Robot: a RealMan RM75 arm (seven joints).
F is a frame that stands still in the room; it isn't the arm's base.
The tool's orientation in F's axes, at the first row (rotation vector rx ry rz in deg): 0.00 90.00 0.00
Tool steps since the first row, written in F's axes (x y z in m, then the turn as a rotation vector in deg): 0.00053 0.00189 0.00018 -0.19 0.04 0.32; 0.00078 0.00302 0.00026 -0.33 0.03 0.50; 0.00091 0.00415 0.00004 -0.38 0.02 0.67; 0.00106 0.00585 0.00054 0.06 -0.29 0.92; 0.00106 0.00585 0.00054 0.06 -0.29 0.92; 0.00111 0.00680 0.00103 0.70 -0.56 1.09; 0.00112 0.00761 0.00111 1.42 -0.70 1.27; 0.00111 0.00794 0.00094 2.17 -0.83 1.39; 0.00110 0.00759 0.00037 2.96 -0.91 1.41
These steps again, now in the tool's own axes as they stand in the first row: -0.00018 0.00189 0.00053 -0.32 0.04 -0.19; -0.00026 0.00302 0.00078 -0.50 0.03 -0.33; -0.00004 0.00415 0.00091 -0.67 0.02 -0.38; -0.00054 0.00585 0.00106 -0.92 -0.29 0.06; -0.00054 0.00585 0.00106 -0.92 -0.29 0.06; -0.00103 0.00680 0.00111 -1.09 -0.56 0.70; -0.00111 0.00761 0.00112 -1.27 -0.70 1.42; -0.00094 0.00794 0.00111 -1.39 -0.83 2.17; -0.00037 0.00759 0.00110 -1.41 -0.91 2.96
